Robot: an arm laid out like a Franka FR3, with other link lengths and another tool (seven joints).
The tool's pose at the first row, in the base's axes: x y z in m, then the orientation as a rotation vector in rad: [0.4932, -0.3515, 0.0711, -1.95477, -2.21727, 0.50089]
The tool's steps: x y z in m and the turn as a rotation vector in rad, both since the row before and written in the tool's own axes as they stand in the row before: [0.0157, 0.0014, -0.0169, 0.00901, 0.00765, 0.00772]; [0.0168, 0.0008, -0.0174, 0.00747, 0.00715, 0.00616]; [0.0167, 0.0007, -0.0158, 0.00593, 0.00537, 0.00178]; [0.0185, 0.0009, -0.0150, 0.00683, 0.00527, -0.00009]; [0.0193, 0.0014, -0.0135, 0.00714, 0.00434, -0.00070]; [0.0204, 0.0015, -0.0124, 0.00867, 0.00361, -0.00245]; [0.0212, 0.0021, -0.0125, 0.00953, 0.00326, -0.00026]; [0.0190, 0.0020, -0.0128, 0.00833, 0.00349, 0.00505]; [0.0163, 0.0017, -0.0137, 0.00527, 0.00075, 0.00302]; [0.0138, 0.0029, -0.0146, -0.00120, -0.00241, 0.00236]
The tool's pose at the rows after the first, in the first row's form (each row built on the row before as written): [0.4977, -0.3333, 0.0847, -1.95826, -2.19989, 0.50269]; [0.5020, -0.3141, 0.0988, -1.96064, -2.18522, 0.50325]; [0.5059, -0.2954, 0.1115, -1.95884, -2.17647, 0.50356]; [0.5097, -0.2750, 0.1233, -1.95438, -2.16881, 0.50457]; [0.5134, -0.2541, 0.1335, -1.94919, -2.16203, 0.50679]; [0.5168, -0.2322, 0.1426, -1.94127, -2.15618, 0.51099]; [0.5208, -0.2095, 0.1515, -1.93553, -2.14807, 0.51675]; [0.5252, -0.1890, 0.1609, -1.93657, -2.13606, 0.52199]; [0.5302, -0.1711, 0.1715, -1.93721, -2.12949, 0.52683]; [0.5370, -0.1555, 0.1826, -1.94094, -2.12972, 0.52871]
